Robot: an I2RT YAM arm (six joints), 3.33 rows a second.
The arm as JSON. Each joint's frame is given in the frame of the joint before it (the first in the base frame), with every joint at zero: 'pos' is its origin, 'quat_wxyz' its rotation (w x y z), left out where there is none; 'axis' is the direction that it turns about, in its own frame. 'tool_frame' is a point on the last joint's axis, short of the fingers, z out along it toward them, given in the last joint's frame.
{
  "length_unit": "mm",
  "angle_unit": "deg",
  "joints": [
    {
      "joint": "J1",
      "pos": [
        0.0,
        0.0,
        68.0
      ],
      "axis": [
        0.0,
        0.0,
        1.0
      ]
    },
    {
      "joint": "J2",
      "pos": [
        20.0,
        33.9,
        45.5
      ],
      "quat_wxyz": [
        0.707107,
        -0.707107,
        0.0,
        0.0
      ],
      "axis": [
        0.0,
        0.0,
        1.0
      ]
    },
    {
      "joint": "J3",
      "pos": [
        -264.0,
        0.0,
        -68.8
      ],
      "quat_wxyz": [
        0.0,
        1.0,
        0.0,
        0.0
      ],
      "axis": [
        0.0,
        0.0,
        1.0
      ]
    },
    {
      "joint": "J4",
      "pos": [
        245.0,
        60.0,
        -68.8
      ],
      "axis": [
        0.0,
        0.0,
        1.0
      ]
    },
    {
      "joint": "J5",
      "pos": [
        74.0,
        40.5,
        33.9
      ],
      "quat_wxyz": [
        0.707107,
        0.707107,
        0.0,
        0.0
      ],
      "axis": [
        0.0,
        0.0,
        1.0
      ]
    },
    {
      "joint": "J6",
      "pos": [
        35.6,
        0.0,
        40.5
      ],
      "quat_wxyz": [
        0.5,
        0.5,
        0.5,
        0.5
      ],
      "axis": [
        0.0,
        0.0,
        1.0
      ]
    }
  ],
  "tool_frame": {
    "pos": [
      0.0,
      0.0,
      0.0
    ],
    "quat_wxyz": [
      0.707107,
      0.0,
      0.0,
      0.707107
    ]
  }
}
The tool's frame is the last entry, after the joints.
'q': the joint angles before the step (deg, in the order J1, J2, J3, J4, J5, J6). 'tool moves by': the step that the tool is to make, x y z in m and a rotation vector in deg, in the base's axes. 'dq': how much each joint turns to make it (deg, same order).
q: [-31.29 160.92 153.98 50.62 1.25 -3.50]
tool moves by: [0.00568 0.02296 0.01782 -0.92 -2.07 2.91]
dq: [2.16 -1.69 0.02 0.53 -0.36 0.70]
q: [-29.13 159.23 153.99 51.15 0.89 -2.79]
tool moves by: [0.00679 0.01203 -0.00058 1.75 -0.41 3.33]
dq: [1.33 -0.45 -0.87 -0.09 -0.16 2.65]
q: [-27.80 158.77 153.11 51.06 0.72 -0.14]
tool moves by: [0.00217 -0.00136 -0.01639 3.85 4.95 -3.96]
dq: [0.21 -4.12 -9.87 -0.34 3.83 -1.99]
